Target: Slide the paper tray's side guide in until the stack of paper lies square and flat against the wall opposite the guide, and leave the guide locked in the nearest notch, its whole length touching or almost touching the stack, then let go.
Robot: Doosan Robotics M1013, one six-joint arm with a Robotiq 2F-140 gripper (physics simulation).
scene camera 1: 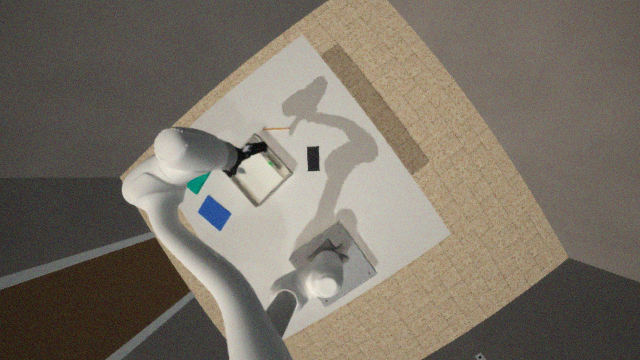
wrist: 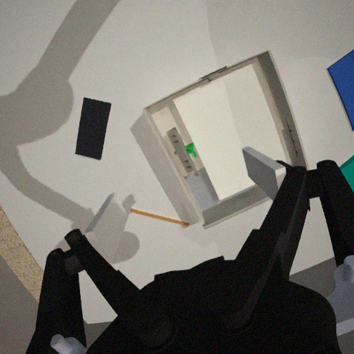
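Where they show: gripper, between the fingertips: (scene camera 1: 255, 161); arm's base, origin of its link: (scene camera 1: 327, 258).
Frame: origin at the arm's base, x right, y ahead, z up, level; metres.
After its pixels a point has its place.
Note:
The paper tray (scene camera 1: 275, 189) {x 0.072, y 0.513, z -0.027 m} (wrist: 230, 207) is an open light-grey box on the table. The cream paper stack (scene camera 1: 257, 180) {x 0.029, y 0.637, z -0.036 m} (wrist: 210, 130) lies in it, reaching close to the wall on the right in the wrist view; any thin gap there is unclear. A green tab (scene camera 1: 270, 163) {x 0.169, y 0.639, z -0.007 m} (wrist: 190, 149) shows at the stack's opposite edge, beside a grey notched strip (wrist: 179, 150). The guide's thin plate is hard to tell from the stack edge. My gripper (scene camera 1: 245, 160) {x 0.186, y 0.604, z 0.272 m} (wrist: 182, 184) is open and empty above the tray. In the wrist view one finger overlaps the stack's near right part, the other the table outside.
An orange stick (scene camera 1: 276, 129) {x 0.338, y 0.783, z -0.075 m} (wrist: 159, 217) lies near a tray corner. A black block (scene camera 1: 313, 158) {x 0.367, y 0.481, z -0.070 m} (wrist: 93, 129) lies beyond the tray's notched-strip side. A blue block (scene camera 1: 214, 213) {x -0.362, y 0.719, z -0.070 m} (wrist: 345, 90) and a teal block (scene camera 1: 198, 183) {x -0.292, y 0.939, z -0.060 m} (wrist: 348, 172) lie on the opposite side.

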